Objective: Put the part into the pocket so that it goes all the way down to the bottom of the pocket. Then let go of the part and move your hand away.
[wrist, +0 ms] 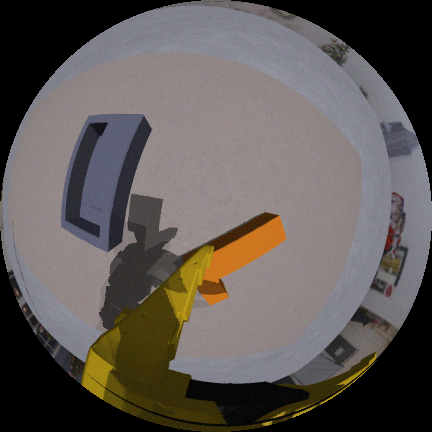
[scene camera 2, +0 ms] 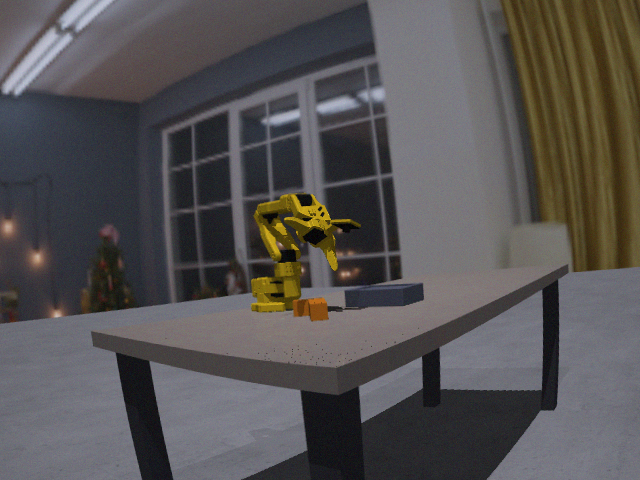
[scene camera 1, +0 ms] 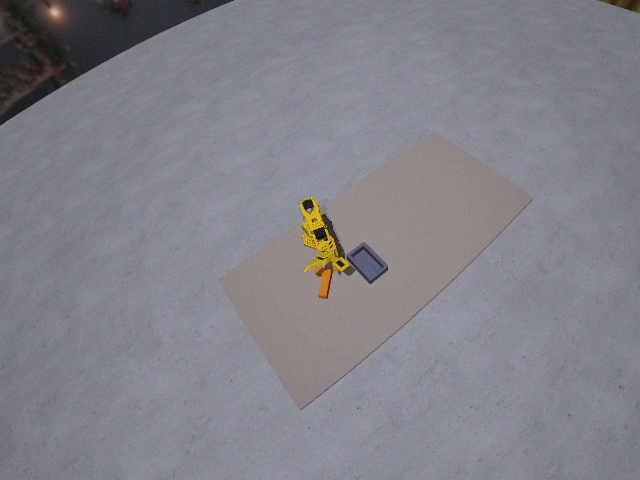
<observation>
The table carries an orange part [wrist: 232, 250]. I also see a pocket block [scene camera 2: 393, 294].
The pocket block shows as well in the wrist view [wrist: 102, 165] and in scene camera 1 [scene camera 1: 363, 258].
</observation>
